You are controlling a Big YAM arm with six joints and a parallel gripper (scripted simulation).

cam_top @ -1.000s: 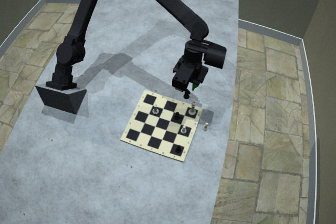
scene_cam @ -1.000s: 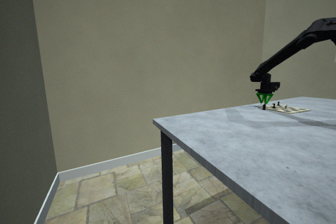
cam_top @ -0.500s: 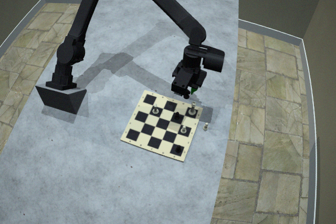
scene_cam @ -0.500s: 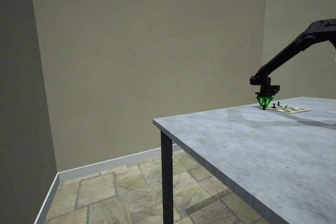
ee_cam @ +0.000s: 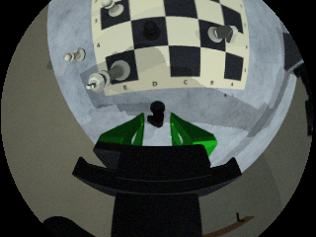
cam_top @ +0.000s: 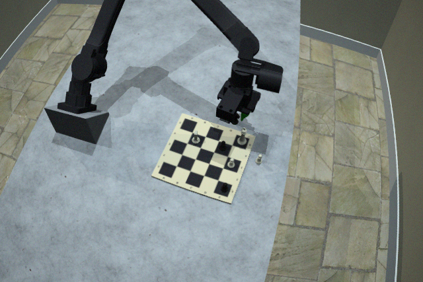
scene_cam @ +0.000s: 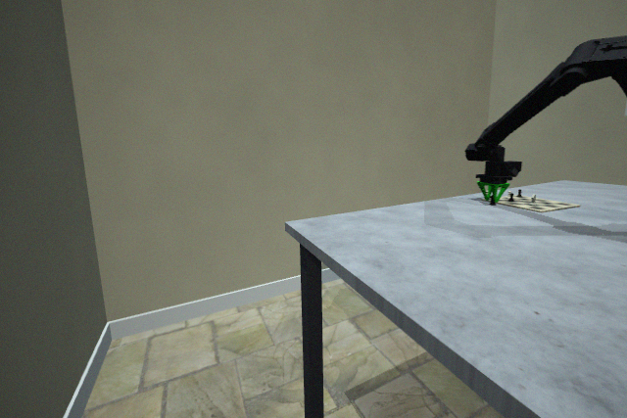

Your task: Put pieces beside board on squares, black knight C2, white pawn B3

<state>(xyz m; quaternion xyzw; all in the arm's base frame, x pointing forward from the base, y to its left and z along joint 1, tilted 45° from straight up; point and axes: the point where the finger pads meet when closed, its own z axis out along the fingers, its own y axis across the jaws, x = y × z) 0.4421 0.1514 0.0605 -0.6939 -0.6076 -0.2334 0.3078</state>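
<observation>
Now: the black knight 10 mm to the right of my hand and 10 mm below it. From my hand the other things lie so: tall white piece: 70 mm to the right, 30 mm ahead, 20 mm above; chessboard: 140 mm to the right, 50 mm behind, 20 mm below.
</observation>
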